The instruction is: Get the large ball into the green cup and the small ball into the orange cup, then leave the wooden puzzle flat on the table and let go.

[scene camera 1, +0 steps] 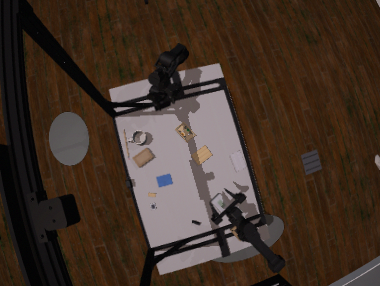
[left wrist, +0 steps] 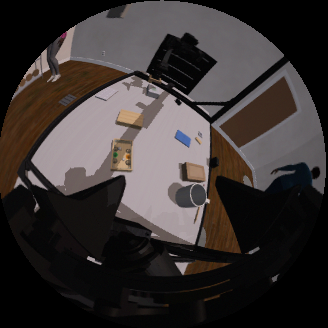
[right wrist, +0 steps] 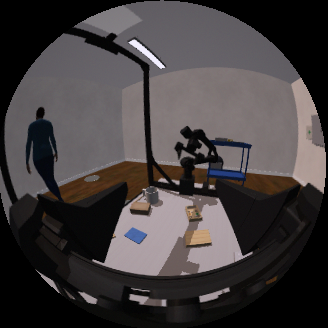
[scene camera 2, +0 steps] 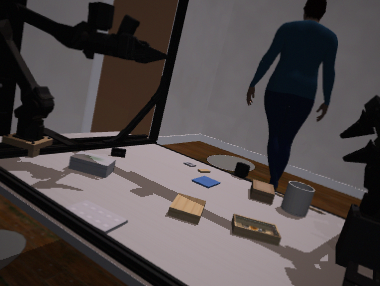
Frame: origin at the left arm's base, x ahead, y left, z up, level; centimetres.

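Where they show: left gripper, fingertip midpoint: (scene camera 1: 166,107) (left wrist: 171,180) (right wrist: 185,162) (scene camera 2: 341,147); right gripper, fingertip midpoint: (scene camera 1: 217,195) (left wrist: 191,49) (right wrist: 172,185) (scene camera 2: 164,55); left arm's base, origin of the base link: (left wrist: 122,247) (right wrist: 187,176) (scene camera 2: 375,217); right arm's base, origin of the base link: (left wrist: 155,77) (scene camera 2: 28,137).
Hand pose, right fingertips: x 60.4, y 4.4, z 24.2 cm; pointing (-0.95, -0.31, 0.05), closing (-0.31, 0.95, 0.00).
Observation:
Each offset is from my right fingertips to the centre of the thing. "*": to the spot under its first point.
The wooden puzzle @(dz -35.2, dx -36.3, dy +2.5 cm) (scene camera 1: 191,138) (scene camera 2: 255,237) (left wrist: 121,169) (right wrist: 195,219) is a shallow tray lying flat on the table. In the left wrist view its green cup @(* dz -34.4, dx -38.0, dy +4.1 cm) (left wrist: 115,155) is at the left and its orange cup @(* dz -34.4, dx -36.8, dy -0.1 cm) (left wrist: 128,157) at the right, among several dark round spots. The balls are too small to tell apart. My left gripper (scene camera 2: 343,145) (left wrist: 171,180) is open and empty, raised above the table and apart from the puzzle. My right gripper (scene camera 2: 166,56) (right wrist: 172,185) is open and empty, high at the table's other end, far from the puzzle.
A slatted wooden block @(dz -35.2, dx -19.6, dy +6.4 cm) (scene camera 1: 202,155) (scene camera 2: 187,206) lies near the puzzle. A brown box @(dz -34.6, dx -31.5, dy -26.9 cm) (scene camera 1: 144,157) (left wrist: 193,171) and a grey mug @(dz -31.6, dx -42.9, dy -25.6 cm) (scene camera 2: 298,198) (right wrist: 152,195) stand near one long edge. A blue pad @(dz -36.0, dx -14.1, dy -20.3 cm) (scene camera 1: 164,180), a white pad @(dz -35.9, dx -7.2, dy +26.4 cm) (scene camera 1: 237,161) and a grey box @(dz -34.5, dx +12.3, dy +5.7 cm) (scene camera 2: 92,166) are farther off.

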